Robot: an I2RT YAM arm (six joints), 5 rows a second.
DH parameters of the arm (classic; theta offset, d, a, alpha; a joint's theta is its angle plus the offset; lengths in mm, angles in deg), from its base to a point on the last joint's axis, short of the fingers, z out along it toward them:
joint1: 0 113.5 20 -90
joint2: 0 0 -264 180
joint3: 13.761 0 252.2 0
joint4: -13.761 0 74 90
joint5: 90 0 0 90
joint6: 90 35.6 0 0
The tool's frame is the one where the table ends.
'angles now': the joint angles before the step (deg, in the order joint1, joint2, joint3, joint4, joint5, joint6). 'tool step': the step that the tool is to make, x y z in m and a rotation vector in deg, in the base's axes. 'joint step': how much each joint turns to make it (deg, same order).
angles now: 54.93, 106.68, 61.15, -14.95, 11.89, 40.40
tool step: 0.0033, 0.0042, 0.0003, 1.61, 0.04, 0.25
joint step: -0.14, 0.71, 0.75, 1.22, -1.03, 0.15
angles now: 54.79, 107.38, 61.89, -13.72, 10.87, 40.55
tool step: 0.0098, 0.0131, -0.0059, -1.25, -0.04, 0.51
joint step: -0.03, 3.96, 4.20, -1.07, 0.38, -0.87
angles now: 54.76, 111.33, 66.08, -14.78, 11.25, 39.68
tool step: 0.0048, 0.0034, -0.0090, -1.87, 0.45, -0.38
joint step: -0.22, 2.46, 1.62, -0.91, 0.70, -0.22
